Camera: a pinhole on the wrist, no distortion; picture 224 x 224 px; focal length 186.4 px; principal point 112.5 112.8 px. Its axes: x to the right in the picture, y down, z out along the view. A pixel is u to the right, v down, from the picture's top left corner.
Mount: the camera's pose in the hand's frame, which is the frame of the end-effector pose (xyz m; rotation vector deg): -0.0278 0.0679 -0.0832 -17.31 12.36 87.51
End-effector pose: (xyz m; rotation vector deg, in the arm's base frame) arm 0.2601 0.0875 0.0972 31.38 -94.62 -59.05
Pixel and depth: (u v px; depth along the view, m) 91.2 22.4 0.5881
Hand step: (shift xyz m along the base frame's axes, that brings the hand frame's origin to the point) -0.5241 0.1055 0.2492
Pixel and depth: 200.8 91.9 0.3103
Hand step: -0.1088 0.2209 0.2465
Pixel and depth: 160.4 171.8 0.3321
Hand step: -0.0986 0.3179 0.1268
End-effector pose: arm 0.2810 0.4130 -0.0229 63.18 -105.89 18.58
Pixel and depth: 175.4 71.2 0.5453
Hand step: -0.5648 -0.0390 -0.0519
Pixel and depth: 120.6 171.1 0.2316
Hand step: -0.1786 0.0695 -0.1256
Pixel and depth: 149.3 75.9 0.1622
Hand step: -0.1552 0.0483 -0.0022
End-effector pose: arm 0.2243 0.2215 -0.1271 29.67 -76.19 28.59
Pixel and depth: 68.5 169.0 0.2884
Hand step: -0.2420 -0.0549 -0.0892
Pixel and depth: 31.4 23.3 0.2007
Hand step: -0.1289 -0.0452 0.0804
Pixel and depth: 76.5 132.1 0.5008
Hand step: -0.4269 -0.1515 -0.0291
